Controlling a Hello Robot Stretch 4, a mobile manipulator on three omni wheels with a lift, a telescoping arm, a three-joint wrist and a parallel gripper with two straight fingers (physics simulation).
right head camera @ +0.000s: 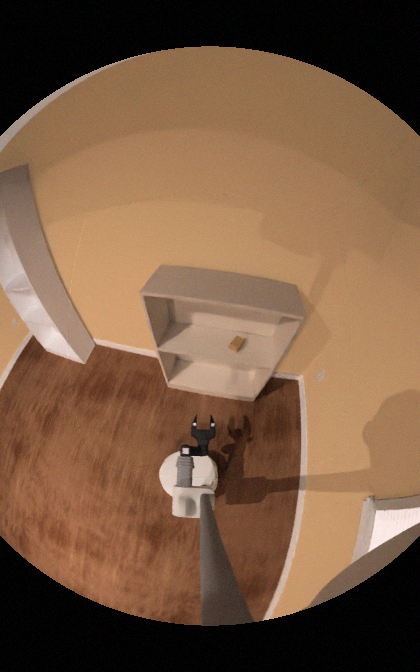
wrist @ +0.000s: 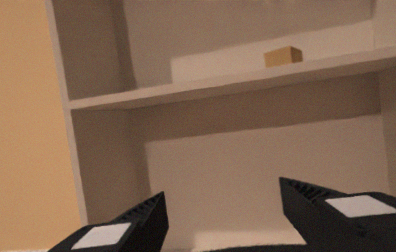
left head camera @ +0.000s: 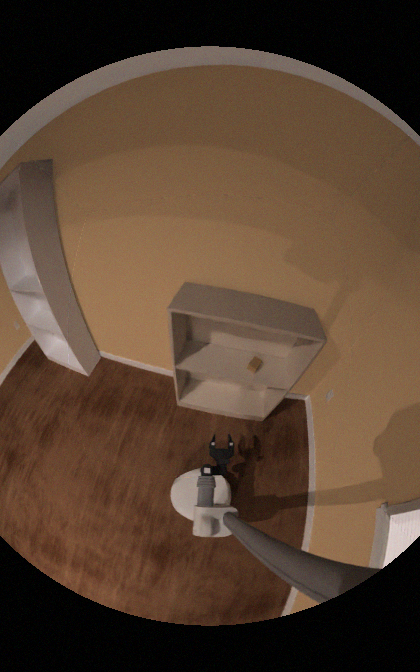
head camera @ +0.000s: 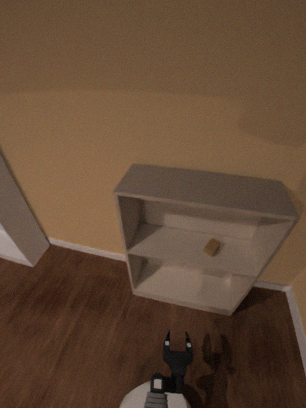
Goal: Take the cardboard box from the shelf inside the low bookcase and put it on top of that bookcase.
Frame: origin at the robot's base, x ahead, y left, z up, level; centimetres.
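Seen in the pictures: gripper, between the fingertips: (wrist: 222,201) (head camera: 177,330).
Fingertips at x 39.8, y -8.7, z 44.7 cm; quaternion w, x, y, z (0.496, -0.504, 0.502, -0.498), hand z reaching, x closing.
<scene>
A point is followed by its place in that frame.
The small brown cardboard box (head camera: 212,247) {x 80.3, y -28.0, z 63.4 cm} (left head camera: 254,364) (right head camera: 237,343) (wrist: 282,57) {x 78.0, y -26.8, z 61.4 cm} lies on the middle shelf of the low bookcase, right of the shelf's centre. The low grey-white bookcase (head camera: 205,192) {x 79.8, y -17.1, z 103.3 cm} (left head camera: 245,308) (right head camera: 225,289) stands against the wall with its open front toward me; its top board carries no object. In the wrist view its shelf edge (wrist: 200,89) {x 73.7, y -7.7, z 56.5 cm} crosses above my fingers. My gripper (head camera: 178,337) (left head camera: 222,440) (right head camera: 203,421) (wrist: 222,201) {x 39.8, y -8.7, z 44.7 cm} is open and empty. It is in front of the bookcase, apart from it, lower than the shelf and left of the box.
A tall white shelf unit (head camera: 21,225) {x 106.0, y 124.9, z 42.4 cm} (left head camera: 46,240) (right head camera: 37,250) stands to the left against the same wall. A side wall with a white baseboard (head camera: 298,320) {x 60.3, y -102.8, z 4.9 cm} (left head camera: 312,465) (right head camera: 303,450) runs along the right. A white-framed opening (left head camera: 378,535) (right head camera: 365,525) shows at the lower right.
</scene>
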